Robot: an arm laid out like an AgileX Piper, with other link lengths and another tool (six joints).
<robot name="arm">
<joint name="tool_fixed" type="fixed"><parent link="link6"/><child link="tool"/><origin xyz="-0.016 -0.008 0.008" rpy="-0.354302 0 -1.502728"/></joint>
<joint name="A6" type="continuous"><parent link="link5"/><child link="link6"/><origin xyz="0 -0.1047 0" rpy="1.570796 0 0"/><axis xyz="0 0 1"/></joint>
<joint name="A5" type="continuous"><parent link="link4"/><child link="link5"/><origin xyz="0 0 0" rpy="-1.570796 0 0"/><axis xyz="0 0 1"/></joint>
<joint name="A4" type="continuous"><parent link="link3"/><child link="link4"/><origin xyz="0.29 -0.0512 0" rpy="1.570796 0 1.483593"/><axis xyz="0 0 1"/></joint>
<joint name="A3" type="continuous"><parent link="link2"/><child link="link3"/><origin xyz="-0.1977 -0.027 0"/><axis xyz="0 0 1"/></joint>
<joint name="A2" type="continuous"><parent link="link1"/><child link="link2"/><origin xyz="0 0 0" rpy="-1.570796 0 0"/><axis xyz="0 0 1"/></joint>
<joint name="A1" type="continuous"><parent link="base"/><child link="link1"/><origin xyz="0 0 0.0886"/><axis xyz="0 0 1"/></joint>
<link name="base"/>
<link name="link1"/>
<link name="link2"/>
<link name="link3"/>
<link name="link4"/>
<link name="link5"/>
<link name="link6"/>
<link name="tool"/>
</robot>
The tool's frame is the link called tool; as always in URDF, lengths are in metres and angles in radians. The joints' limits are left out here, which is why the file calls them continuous.
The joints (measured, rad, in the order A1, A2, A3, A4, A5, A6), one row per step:
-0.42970 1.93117 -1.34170 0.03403 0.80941 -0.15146
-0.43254 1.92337 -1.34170 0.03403 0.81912 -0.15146
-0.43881 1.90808 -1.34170 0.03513 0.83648 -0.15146
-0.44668 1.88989 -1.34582 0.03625 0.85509 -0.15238
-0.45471 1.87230 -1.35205 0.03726 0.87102 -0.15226
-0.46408 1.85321 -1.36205 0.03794 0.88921 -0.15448
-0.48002 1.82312 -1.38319 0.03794 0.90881 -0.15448
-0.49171 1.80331 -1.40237 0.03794 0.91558 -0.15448
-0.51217 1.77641 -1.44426 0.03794 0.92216 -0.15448
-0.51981 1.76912 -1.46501 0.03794 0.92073 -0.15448
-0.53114 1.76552 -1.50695 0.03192 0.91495 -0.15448
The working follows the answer.
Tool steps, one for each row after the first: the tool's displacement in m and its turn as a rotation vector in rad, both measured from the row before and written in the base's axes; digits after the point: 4 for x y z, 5 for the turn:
-0.0011 -0.0008 0.0028 0.00094 0.00166 -0.00255
-0.0021 -0.0017 0.0055 0.00201 0.00134 -0.00625
-0.0017 -0.0026 0.0079 -0.00064 -0.00383 -0.00689
-0.0013 -0.0029 0.0084 -0.00236 -0.00763 -0.00805
-0.0012 -0.0035 0.0102 -0.00460 -0.00997 -0.00688
-0.0011 -0.0067 0.0184 -0.01414 -0.02831 -0.01525
-0.0001 -0.0053 0.0143 -0.01497 -0.02853 -0.01145
0.0002 -0.0098 0.0253 -0.02987 -0.05457 -0.02021
0.0007 -0.0041 0.0105 -0.01455 -0.02563 -0.00769
0.0021 -0.0073 0.0169 -0.03089 -0.04141 -0.01036

Tool pose at each row, in the base's axes (x y z in m, rotation vector in rad; rounded; the steps above come from the unrounded poses):
0.3712 -0.1735 0.0407 1.75355 -2.54752 -0.12706
0.3701 -0.1743 0.0435 1.74983 -2.54905 -0.12978
0.3680 -0.1760 0.0489 1.74200 -2.55456 -0.13374
0.3663 -0.1786 0.0568 1.73509 -2.56320 -0.12996
0.3650 -0.1814 0.0653 1.72803 -2.57484 -0.12078
0.3638 -0.1849 0.0755 1.72282 -2.58614 -0.10665
0.3627 -0.1916 0.0938 1.71272 -2.61367 -0.06467
0.3625 -0.1969 0.1081 1.70683 -2.63719 -0.02091
0.3628 -0.2067 0.1334 -1.66432 2.62884 -0.06445
0.3635 -0.2108 0.1438 -1.64645 2.62261 -0.10462
0.3656 -0.2182 0.1608 -1.62193 2.61236 -0.17849

